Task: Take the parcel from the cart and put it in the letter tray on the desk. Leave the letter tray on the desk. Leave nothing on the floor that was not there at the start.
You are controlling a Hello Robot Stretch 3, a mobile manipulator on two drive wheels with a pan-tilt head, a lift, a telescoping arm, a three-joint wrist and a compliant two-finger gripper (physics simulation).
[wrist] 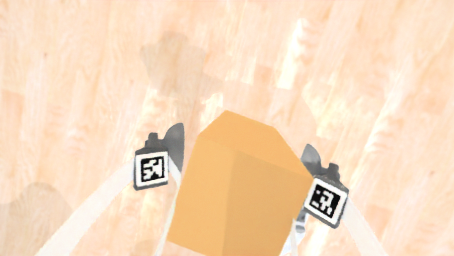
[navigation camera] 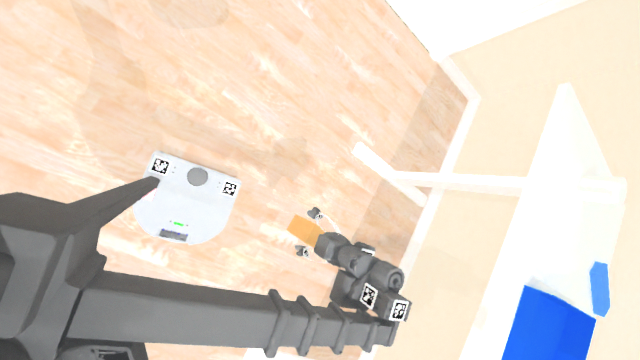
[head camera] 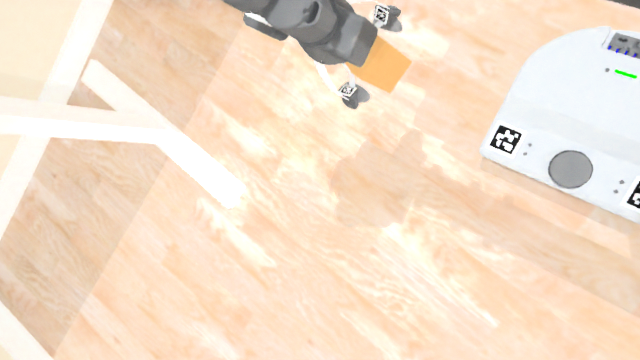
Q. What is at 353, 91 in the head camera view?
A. My gripper.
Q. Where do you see my gripper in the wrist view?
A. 240, 151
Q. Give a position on a light blue bar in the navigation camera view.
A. At 599, 280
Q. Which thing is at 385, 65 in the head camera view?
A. An orange parcel.
